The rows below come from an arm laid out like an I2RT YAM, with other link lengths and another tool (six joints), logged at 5 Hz.
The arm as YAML. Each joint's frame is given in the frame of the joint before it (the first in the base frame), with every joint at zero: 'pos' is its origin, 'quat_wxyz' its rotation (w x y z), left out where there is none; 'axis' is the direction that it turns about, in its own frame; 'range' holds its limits. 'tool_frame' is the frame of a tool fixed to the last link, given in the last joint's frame.
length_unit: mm
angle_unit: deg
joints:
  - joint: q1
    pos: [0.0, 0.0, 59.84]
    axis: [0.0, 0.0, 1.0]
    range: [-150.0, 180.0]
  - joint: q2
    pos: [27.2, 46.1, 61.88]
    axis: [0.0, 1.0, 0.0]
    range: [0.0, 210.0]
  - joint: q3
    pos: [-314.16, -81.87, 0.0]
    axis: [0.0, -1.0, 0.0]
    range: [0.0, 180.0]
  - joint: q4
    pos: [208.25, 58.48, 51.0]
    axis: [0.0, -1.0, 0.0]
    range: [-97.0, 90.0]
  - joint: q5
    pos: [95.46, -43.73, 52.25]
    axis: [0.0, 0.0, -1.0]
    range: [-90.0, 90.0]
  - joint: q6
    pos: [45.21, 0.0, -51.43]
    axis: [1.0, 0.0, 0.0]
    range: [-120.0, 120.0]
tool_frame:
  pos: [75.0, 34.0, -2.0]
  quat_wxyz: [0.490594, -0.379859, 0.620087, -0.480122]
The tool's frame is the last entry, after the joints.
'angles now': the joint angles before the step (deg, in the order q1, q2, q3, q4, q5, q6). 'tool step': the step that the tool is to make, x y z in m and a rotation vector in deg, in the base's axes. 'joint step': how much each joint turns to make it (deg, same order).
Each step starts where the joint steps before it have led.
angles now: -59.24, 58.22, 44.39, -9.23, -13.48, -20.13
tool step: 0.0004, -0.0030, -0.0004, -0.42, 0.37, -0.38
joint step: -0.01, 0.47, 0.03, 0.53, 0.55, -0.36
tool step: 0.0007, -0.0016, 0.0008, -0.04, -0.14, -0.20
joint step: 0.01, 0.29, 0.15, 0.28, 0.15, 0.18
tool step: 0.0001, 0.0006, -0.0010, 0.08, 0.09, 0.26
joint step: 0.00, 0.00, -0.15, 0.00, -0.23, -0.14
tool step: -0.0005, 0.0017, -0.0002, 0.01, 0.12, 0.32
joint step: 0.00, -0.27, -0.01, -0.38, -0.26, -0.22
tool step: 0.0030, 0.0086, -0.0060, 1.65, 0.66, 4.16
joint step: -0.01, 0.39, 0.05, -1.81, -3.91, -1.51
